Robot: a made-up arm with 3 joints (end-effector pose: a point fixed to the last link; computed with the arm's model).
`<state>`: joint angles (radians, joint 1 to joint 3).
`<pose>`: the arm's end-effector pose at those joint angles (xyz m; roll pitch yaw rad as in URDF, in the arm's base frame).
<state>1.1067 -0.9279 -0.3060</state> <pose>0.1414 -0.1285 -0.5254 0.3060 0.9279 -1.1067</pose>
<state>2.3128 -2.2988 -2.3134</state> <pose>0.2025 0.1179 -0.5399 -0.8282 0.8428 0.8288</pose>
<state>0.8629 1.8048 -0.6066</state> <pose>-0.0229 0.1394 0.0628 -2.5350 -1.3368 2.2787</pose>
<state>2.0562 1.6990 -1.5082</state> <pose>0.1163 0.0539 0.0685 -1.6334 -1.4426 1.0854</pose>
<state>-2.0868 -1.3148 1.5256</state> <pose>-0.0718 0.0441 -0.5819 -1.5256 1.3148 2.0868</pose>
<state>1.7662 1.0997 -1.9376</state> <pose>0.0558 -0.1028 0.0546 1.9376 -1.0997 -1.7662</pose>
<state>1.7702 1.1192 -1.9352</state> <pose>0.0566 -0.0969 0.0569 1.9352 -1.1192 -1.7702</pose>
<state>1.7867 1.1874 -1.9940</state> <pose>0.0592 -0.0755 0.0643 1.9940 -1.1874 -1.7867</pose>
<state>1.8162 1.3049 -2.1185</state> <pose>0.0653 -0.0375 0.0732 2.1185 -1.3049 -1.8162</pose>
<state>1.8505 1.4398 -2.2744</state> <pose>0.0749 0.0065 0.0773 2.2744 -1.4398 -1.8505</pose>
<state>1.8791 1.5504 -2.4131</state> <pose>0.0847 0.0420 0.0757 2.4131 -1.5504 -1.8791</pose>
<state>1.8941 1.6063 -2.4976</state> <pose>0.0901 0.0597 0.0732 -0.6440 -1.5353 1.2475</pose>
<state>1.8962 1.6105 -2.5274</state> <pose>0.0903 0.0612 0.0729 -0.6142 -1.5311 1.2454</pose>
